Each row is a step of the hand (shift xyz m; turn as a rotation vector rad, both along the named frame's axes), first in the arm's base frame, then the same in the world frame.
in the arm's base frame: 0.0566 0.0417 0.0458 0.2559 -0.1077 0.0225
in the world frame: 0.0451 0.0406 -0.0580 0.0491 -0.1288 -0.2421
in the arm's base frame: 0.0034 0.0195 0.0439 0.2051 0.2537 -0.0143
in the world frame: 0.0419 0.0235 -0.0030 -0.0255 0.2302 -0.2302
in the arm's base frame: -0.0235 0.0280 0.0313 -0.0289 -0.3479 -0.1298
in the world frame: 0.0269 0.0332 0.0222 -0.0973 -0.3550 0.0569
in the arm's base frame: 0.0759 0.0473 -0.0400 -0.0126 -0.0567 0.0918
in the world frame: -0.0394 0.0355 -0.0824 0.0958 -0.0456 0.0232
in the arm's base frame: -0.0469 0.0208 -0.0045 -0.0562 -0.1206 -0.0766
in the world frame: -0.0095 0.0246 0.0442 -0.0681 -0.1219 0.0639
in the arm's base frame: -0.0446 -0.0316 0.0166 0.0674 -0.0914 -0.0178
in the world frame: 0.0167 -0.0253 0.0484 -0.0046 -0.0988 -0.0587
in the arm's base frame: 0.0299 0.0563 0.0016 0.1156 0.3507 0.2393
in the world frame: -0.0019 0.0531 -0.0353 0.2114 0.3606 -0.1374
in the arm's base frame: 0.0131 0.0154 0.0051 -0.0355 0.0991 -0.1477
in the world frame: 0.0044 0.0145 -0.0143 -0.1585 0.0865 0.0172
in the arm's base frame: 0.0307 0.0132 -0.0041 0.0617 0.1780 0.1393
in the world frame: -0.0034 0.0097 -0.0321 0.1252 0.1846 -0.0718
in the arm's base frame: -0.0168 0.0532 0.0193 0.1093 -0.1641 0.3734
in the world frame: 0.0130 0.0563 0.0123 0.3937 -0.1349 -0.0717
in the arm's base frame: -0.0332 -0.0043 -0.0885 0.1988 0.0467 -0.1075
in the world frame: -0.0896 -0.0101 0.0286 -0.0985 0.0163 -0.2080
